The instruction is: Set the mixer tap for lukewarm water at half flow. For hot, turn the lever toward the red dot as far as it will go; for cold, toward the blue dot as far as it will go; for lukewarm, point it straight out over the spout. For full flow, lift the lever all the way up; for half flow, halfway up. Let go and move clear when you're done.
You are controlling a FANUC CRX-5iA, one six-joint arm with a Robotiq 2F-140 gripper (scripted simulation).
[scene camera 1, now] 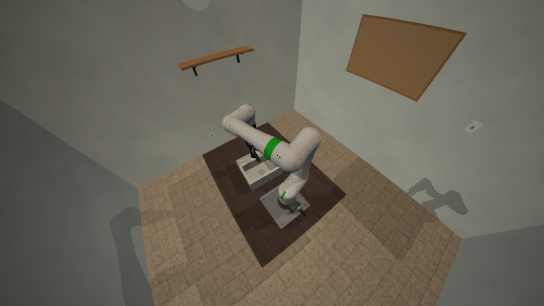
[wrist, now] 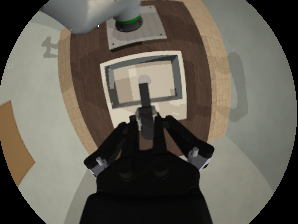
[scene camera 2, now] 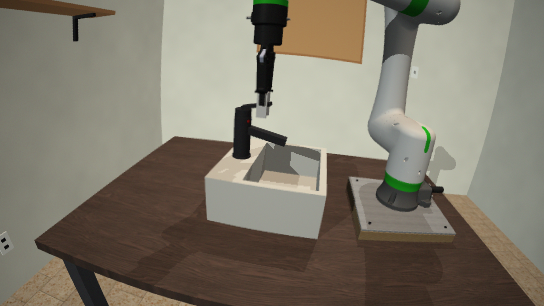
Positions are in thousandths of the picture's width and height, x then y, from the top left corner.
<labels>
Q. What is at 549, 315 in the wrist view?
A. A white basin.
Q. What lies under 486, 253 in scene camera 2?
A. My gripper.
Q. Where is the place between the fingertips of my gripper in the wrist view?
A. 492, 498
</labels>
